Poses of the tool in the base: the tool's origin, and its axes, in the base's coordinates. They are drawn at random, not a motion.
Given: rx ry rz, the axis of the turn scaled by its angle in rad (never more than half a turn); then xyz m.
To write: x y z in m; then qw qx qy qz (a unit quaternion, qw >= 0). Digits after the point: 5 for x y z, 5 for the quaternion.
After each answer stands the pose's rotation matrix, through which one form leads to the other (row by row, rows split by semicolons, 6 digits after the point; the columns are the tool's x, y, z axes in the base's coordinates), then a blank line. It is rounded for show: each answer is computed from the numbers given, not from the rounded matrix.
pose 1, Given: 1.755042 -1.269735 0.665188 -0.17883 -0.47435 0.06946
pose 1, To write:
-0.17883 -0.47435 0.06946 0.42393 0.70146 -0.50749 0.26586
0.343535 -0.937390 -0.057297; -0.486555 -0.125465 -0.864594; 0.803273 0.324897 -0.499194

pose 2, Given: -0.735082 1.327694 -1.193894 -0.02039 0.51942 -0.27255
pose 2, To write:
-0.02039 0.51942 -0.27255 0.56903 -0.31304 0.56542 -0.50844
-0.156407 0.224633 0.961809; -0.932636 0.286991 -0.218691; -0.325156 -0.931223 0.164613

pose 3, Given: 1.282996 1.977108 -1.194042 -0.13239 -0.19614 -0.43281
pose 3, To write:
-0.13239 -0.19614 -0.43281 0.24715 0.47053 0.72509 -0.43791
-0.435036 0.898811 -0.053682; 0.465895 0.173679 -0.867627; -0.770510 -0.402460 -0.494309

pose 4, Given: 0.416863 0.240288 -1.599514 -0.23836 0.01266 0.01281
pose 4, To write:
-0.23836 0.01266 0.01281 0.67106 0.18503 0.10666 -0.70998
-0.030882 0.992343 -0.119592; -0.913403 -0.076605 -0.399783; -0.405883 0.096889 0.908774

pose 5, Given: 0.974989 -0.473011 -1.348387 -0.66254 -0.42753 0.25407
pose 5, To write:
-0.66254 -0.42753 0.25407 0.64869 0.42894 -0.20810 -0.59322
0.209571 0.591099 -0.778898; -0.948152 -0.071804 -0.309601; -0.238933 0.803397 0.545403

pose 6, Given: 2.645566 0.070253 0.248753 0.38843 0.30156 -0.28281
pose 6, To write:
0.38843 0.30156 -0.28281 0.23937 0.96633 0.02566 0.09086
0.982172 0.006095 0.187886; 0.093092 -0.884089 -0.457952; 0.163317 0.467278 -0.868895

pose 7, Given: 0.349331 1.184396 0.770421 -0.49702 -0.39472 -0.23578
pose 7, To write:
-0.49702 -0.39472 -0.23578 0.74669 0.15965 0.54129 0.35210
0.166054 -0.352977 0.920779; 0.698651 0.701076 0.142759; -0.695926 0.619597 0.363024

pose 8, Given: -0.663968 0.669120 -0.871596 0.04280 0.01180 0.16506
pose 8, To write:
0.04280 0.01180 0.16506 0.80095 -0.30965 0.31205 -0.40648
0.474796 0.457883 0.751606; -0.844390 0.477784 0.242340; -0.248142 -0.749711 0.613481

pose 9, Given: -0.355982 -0.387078 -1.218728 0.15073 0.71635 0.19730
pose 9, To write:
0.15073 0.71635 0.19730 0.78773 -0.16521 -0.17964 -0.56561
0.295640 0.950450 -0.096132; -0.831737 0.305593 0.463494; 0.469905 -0.057071 0.880870

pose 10, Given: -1.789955 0.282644 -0.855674 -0.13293 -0.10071 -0.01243
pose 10, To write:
-0.13293 -0.10071 -0.01243 0.53862 -0.75256 0.11883 -0.35975
0.712910 0.208684 0.669485; -0.566400 -0.391535 0.725184; 0.413461 -0.896187 -0.160931

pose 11, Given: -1.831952 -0.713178 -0.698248 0.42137 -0.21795 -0.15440
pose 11, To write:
0.42137 -0.21795 -0.15440 0.50355 -0.75868 -0.29535 -0.28917
0.658296 0.739374 0.141325; 0.156934 -0.318418 0.934870; 0.736219 -0.593242 -0.325646

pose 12, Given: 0.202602 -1.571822 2.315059 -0.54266 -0.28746 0.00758
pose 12, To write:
-0.54266 -0.28746 0.00758 0.16723 0.07120 -0.55236 0.81355
-0.933932 -0.350748 -0.068894; 0.193440 -0.333860 -0.922561; 0.300585 -0.874936 0.379652

